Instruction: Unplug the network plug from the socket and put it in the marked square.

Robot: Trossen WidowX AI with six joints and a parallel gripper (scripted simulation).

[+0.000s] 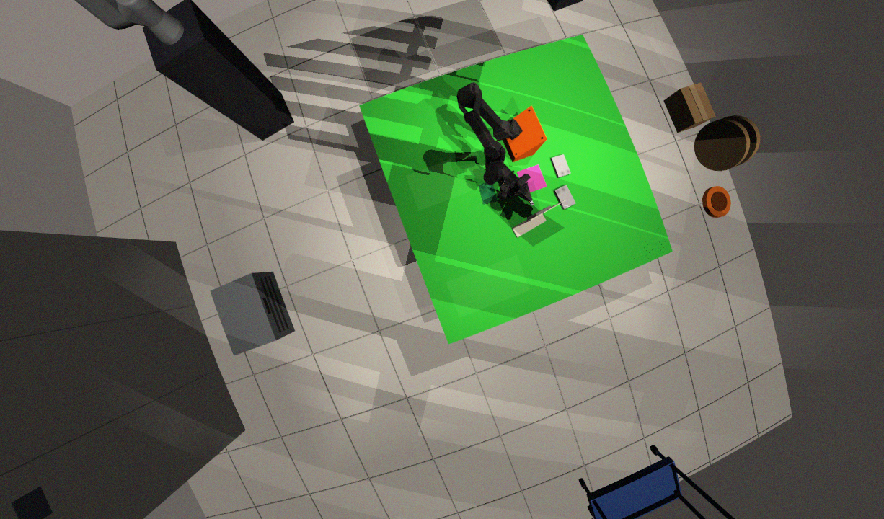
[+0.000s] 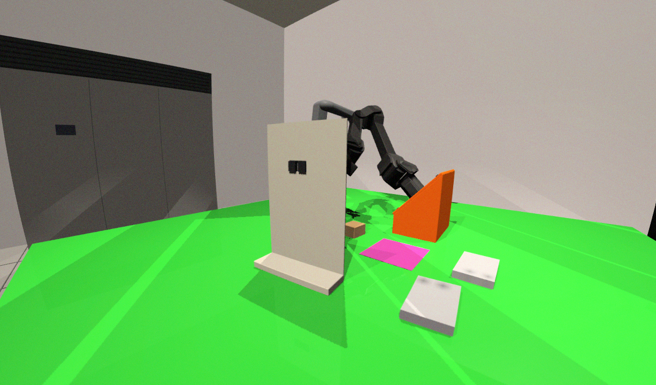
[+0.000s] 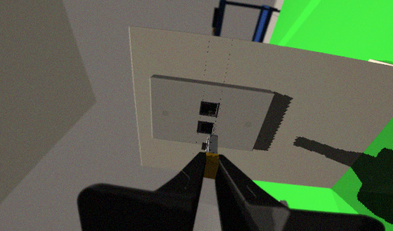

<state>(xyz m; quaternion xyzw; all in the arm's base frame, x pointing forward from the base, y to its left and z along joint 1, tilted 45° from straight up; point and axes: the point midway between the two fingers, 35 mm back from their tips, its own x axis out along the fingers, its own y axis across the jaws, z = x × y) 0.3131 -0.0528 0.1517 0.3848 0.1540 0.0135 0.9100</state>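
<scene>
Right now the pink square is 190 mm below my gripper tip, 140 mm to the left of it and 100 mm behind it. Also, from my gripper tip: beige upright panel 70 mm below, 70 mm ahead, 10 mm to the left; yellow plug right at my gripper tip.
</scene>
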